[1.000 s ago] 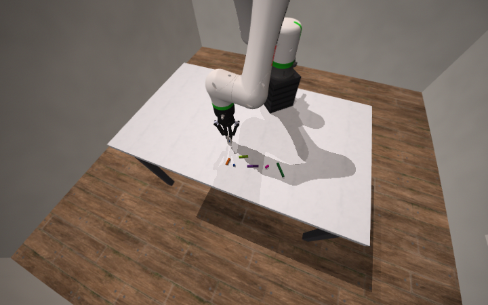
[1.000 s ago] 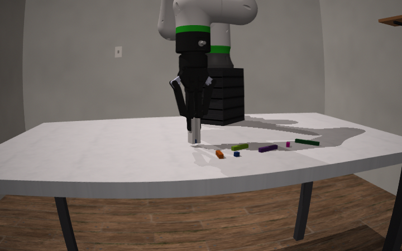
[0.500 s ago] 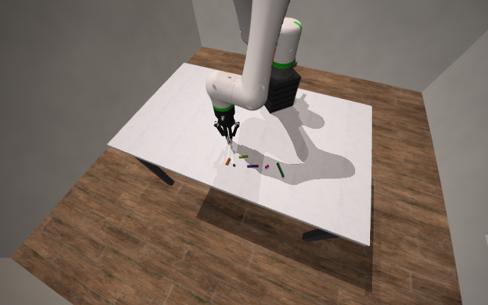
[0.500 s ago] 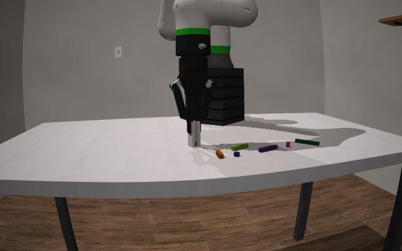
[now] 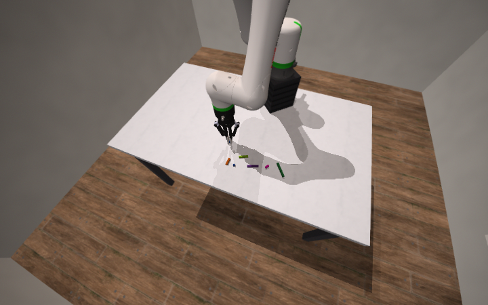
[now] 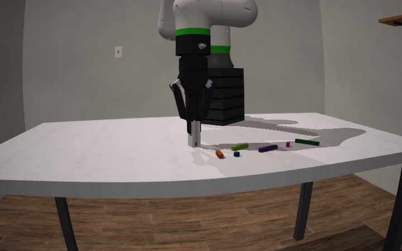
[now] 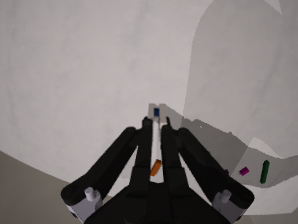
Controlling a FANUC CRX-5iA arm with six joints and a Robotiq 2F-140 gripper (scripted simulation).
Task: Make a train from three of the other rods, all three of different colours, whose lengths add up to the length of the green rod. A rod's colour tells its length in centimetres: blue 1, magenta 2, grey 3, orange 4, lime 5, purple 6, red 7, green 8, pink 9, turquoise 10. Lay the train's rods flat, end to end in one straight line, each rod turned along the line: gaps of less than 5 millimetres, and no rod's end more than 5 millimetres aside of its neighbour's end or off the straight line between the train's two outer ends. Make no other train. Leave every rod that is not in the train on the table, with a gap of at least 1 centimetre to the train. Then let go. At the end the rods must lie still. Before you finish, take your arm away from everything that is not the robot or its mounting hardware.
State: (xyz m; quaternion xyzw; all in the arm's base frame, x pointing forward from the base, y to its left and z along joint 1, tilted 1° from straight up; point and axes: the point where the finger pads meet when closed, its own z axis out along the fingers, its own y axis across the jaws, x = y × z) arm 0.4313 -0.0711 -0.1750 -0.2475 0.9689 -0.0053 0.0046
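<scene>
The magenta rod is 30 mm ahead of my hand, 250 mm to the left of it and 30 mm below it. From my hand the other things lie so: lime rod 40 mm ahead, 120 mm to the left, 30 mm below; then orange rod 110 mm ahead, 60 mm to the left, 30 mm below; then purple rod 60 mm ahead, 190 mm to the left, 30 mm below.
</scene>
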